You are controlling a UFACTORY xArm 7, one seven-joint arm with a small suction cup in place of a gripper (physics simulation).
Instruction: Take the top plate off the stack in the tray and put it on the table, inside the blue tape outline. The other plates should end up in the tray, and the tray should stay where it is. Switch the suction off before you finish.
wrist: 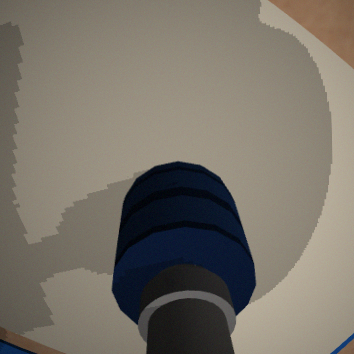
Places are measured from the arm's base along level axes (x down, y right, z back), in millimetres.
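Pixels of known places: hand, its tool point: (176, 197).
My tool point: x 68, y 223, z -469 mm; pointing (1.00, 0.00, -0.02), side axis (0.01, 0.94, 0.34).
Ahead of a thing's pixels: the offset from my tool point to its top centre. "spot": to the spot under its first point. Level surfaces: height alone.
A large cream plate @(dx -10, dy -5, dz +8 mm) (225, 100) fills most of the wrist view, with grey shadows across it. My gripper (182, 210), a dark blue ribbed suction cup on a black stem, is at the lower middle, with its tip against the plate's upper face; the contact itself is hidden behind the cup. The plate is held on the cup. Part of the blue tape outline @(spot: dx -5, dy -86, dz +38 mm) (11, 348) shows past the plate's edge at the bottom left, and another stretch of it at the bottom right corner. The tray and the other plates do not show in this view.
The brown table top @(dx -4 mm) (332, 22) shows beyond the plate's edge at the top right, with small strips of it at the bottom left and bottom right corners.
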